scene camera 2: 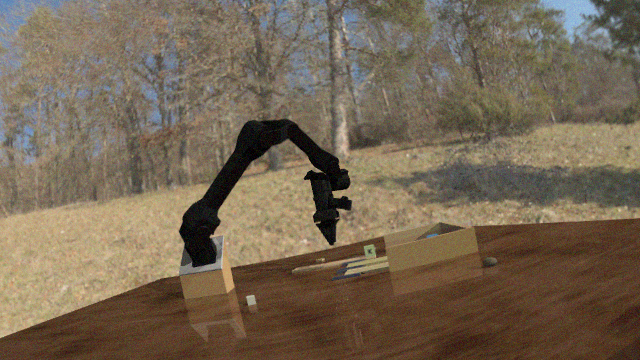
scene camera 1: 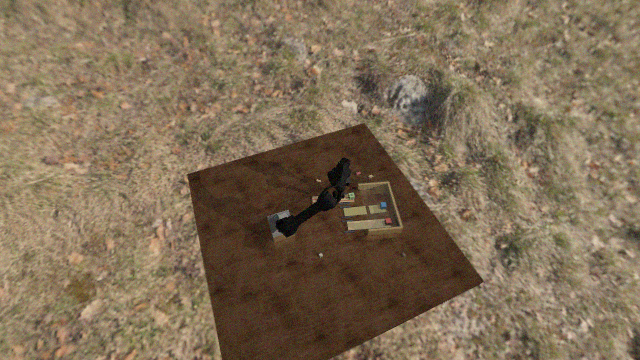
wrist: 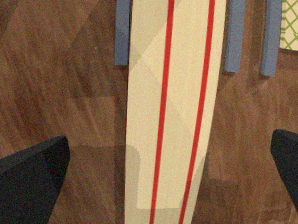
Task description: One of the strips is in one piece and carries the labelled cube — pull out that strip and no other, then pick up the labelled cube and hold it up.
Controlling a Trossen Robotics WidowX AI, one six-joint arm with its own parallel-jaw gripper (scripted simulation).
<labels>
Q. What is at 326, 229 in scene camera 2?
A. The gripper.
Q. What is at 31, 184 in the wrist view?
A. The gripper.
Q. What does the gripper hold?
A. Nothing.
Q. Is the gripper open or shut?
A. Open.
</labels>
